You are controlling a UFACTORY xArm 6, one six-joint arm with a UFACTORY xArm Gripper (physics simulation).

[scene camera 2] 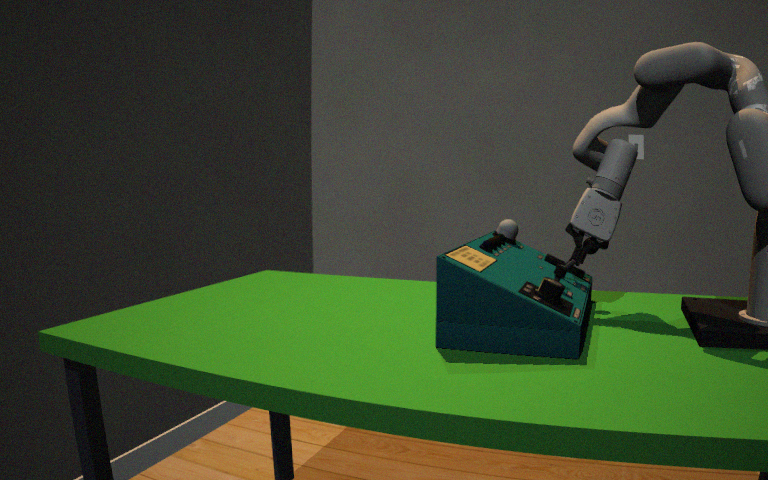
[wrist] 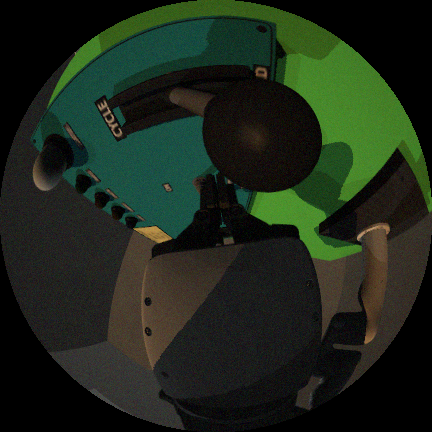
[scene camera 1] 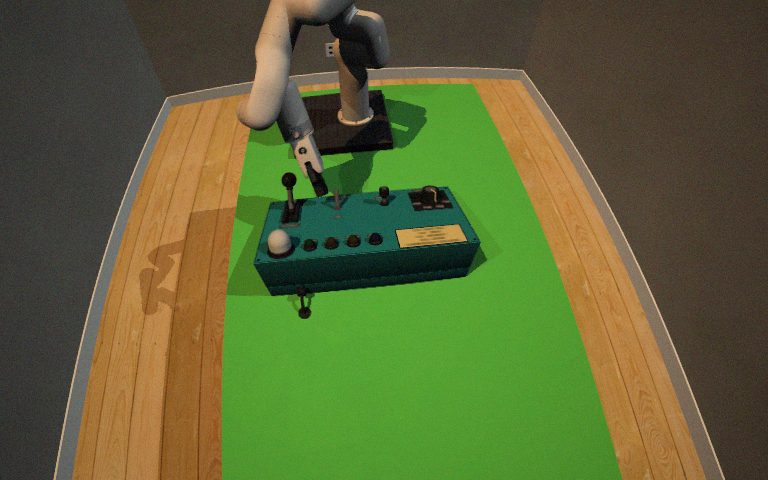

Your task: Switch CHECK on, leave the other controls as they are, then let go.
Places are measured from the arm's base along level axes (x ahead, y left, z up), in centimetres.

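Where they show: gripper, fingertip midpoint: (scene camera 2: 575,264) (wrist: 216,184) (scene camera 1: 323,194); arm's base, origin of the base link: (scene camera 2: 767,320) (wrist: 373,231) (scene camera 1: 355,115).
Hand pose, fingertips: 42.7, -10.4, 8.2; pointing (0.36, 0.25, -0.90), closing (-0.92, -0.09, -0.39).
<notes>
Things, the pixels of their top centre, and the offset from my fingertips, as dx, dy, dz. "spot": a spot on its surface instead.
- small CHECK toggle, middle of its top: (wrist: 201,210) (scene camera 1: 336,193) +1.5, +3.5, +1.7
- label, surface spot: (wrist: 167,187) spot: +7.4, +3.7, -0.5
- tall lever with a black ball, middle of its top: (wrist: 256,175) (scene camera 1: 287,174) -3.0, -8.5, +5.3
- black knob, middle of its top: (scene camera 2: 561,263) (scene camera 1: 384,188) +1.6, +15.5, +2.3
- rotary dial, middle of its top: (scene camera 2: 551,277) (scene camera 1: 431,188) (wrist: 212,246) +2.1, +27.5, +1.6
- white dome, surface spot: (wrist: 47,167) spot: +15.1, -9.5, +6.5
- small lever, surface spot: (scene camera 1: 304,311) spot: +27.6, -6.3, -9.9
The teal console (scene camera 1: 370,217) (scene camera 2: 481,308) (wrist: 165,47) has a sloped top. The small CHECK toggle (scene camera 1: 336,199) (wrist: 198,183) is a thin metal lever near the console's robot-side edge; its ON label (wrist: 167,187) shows in the wrist view. My gripper (scene camera 1: 321,192) (scene camera 2: 566,268) (wrist: 216,184) is shut and empty, its tips low over the top on the toggle's robot side, right beside it. The fingers partly hide the toggle in the wrist view. I cannot tell whether they touch it or which way it is set.
The tall lever with a black ball (scene camera 1: 288,180) (wrist: 262,135) rises close beside the fingers. A black knob (scene camera 1: 384,192), a rotary dial (scene camera 1: 430,195) (scene camera 2: 549,288), a white dome (scene camera 1: 279,242) (scene camera 2: 508,229) (wrist: 47,167) and several small buttons are on the console. A small lever (scene camera 1: 304,311) projects from its front.
</notes>
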